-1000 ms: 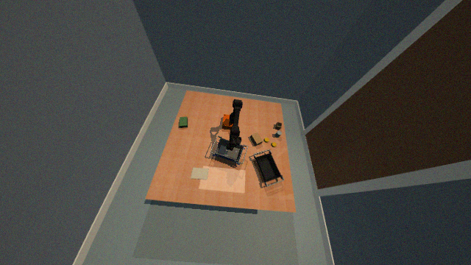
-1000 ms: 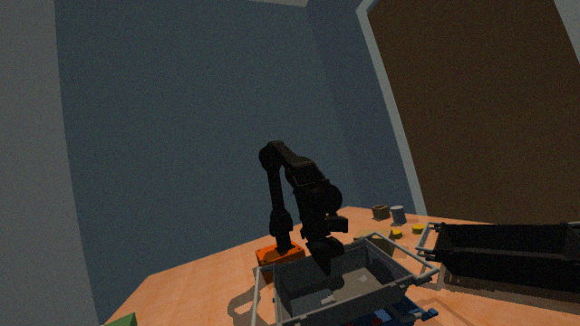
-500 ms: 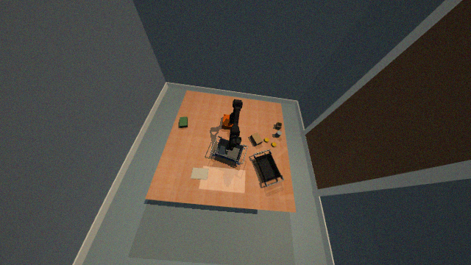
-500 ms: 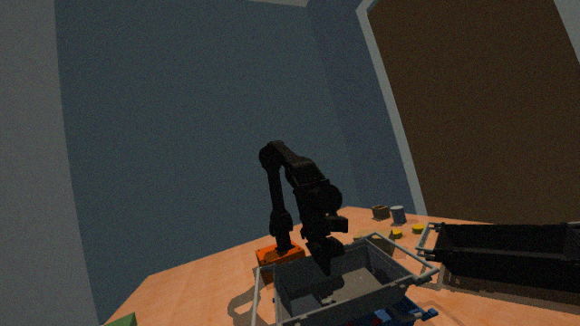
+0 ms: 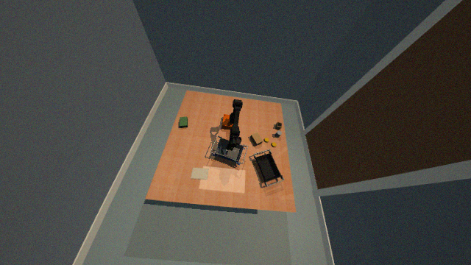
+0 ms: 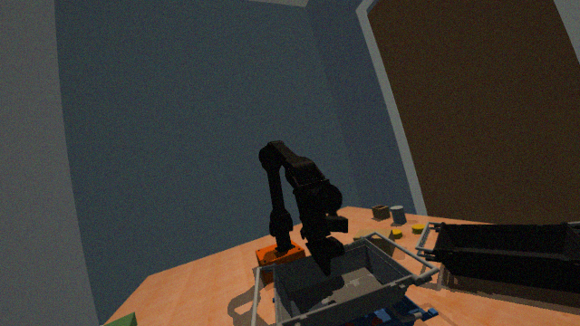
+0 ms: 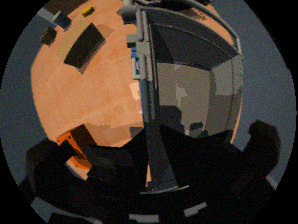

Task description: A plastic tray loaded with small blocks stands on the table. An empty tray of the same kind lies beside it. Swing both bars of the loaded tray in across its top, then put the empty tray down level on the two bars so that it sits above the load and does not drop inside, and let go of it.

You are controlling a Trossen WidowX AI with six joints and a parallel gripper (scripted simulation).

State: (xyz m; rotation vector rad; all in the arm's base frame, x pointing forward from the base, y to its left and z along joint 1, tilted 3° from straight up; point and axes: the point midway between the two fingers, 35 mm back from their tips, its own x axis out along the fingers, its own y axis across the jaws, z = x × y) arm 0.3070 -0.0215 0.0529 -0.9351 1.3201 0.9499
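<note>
Right now my gripper tip is 6 cm short of the grey tray, 2 cm to the left of it and 3 cm below it. Round my gripper tip: green block: 30 cm behind, 53 cm to the right, 7 cm below; then pale pad: 26 cm ahead, 30 cm to the right, 8 cm below; then grey cylinder: 17 cm behind, 55 cm to the left, 5 cm below.
</note>
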